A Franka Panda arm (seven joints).
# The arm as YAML. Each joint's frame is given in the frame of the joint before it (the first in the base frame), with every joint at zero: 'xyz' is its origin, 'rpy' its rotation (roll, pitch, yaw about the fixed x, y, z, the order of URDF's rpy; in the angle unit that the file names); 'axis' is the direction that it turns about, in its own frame. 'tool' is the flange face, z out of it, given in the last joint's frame.
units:
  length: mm
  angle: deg
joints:
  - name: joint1
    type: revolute
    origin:
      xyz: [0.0, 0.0, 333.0]
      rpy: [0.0, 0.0, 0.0]
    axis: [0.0, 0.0, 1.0]
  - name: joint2
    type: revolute
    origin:
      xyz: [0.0, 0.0, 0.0]
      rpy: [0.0, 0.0, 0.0]
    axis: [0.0, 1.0, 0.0]
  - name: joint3
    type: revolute
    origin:
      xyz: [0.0, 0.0, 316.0]
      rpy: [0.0, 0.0, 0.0]
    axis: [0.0, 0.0, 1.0]
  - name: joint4
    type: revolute
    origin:
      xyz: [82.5, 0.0, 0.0]
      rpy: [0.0, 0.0, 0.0]
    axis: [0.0, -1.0, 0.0]
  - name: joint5
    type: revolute
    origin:
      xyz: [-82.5, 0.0, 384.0]
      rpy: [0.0, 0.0, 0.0]
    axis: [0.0, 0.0, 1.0]
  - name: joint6
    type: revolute
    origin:
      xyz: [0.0, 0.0, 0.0]
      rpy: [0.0, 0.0, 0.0]
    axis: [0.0, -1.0, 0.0]
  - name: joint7
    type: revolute
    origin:
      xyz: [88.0, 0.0, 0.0]
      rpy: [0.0, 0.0, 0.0]
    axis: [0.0, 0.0, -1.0]
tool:
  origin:
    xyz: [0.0, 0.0, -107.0]
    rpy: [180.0, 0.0, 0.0]
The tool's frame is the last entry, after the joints.
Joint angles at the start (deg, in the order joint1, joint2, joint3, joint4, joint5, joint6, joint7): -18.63 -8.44 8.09 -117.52 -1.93 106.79 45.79
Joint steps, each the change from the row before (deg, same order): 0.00 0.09 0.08 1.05 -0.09 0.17 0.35; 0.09 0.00 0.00 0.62 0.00 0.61 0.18; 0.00 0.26 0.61 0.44 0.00 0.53 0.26; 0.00 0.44 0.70 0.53 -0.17 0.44 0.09; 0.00 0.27 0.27 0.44 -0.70 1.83 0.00; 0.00 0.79 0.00 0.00 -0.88 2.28 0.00; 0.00 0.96 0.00 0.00 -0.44 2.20 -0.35; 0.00 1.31 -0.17 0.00 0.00 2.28 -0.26; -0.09 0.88 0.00 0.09 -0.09 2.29 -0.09
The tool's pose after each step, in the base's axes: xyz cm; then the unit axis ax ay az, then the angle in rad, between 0 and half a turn. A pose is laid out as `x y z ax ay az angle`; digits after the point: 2 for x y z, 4 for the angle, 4 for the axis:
50.39 -9.29 50.72 0.8826 -0.4701 -0.0021 3.0833
50.68 -9.24 51.33 0.8822 -0.4707 0.0082 3.0899
51.07 -8.73 51.53 0.8837 -0.4679 0.0143 3.0931
51.52 -8.17 51.64 0.8863 -0.4626 0.0193 3.0931
52.07 -8.07 52.06 0.8881 -0.4581 0.0376 3.0939
52.70 -8.28 51.72 0.8891 -0.4547 0.0519 3.0914
53.36 -8.44 51.21 0.8911 -0.4495 0.0627 3.0946
54.10 -8.75 50.38 0.8915 -0.4475 0.0700 3.1044
54.73 -8.94 50.03 0.8913 -0.4459 0.0822 3.1144

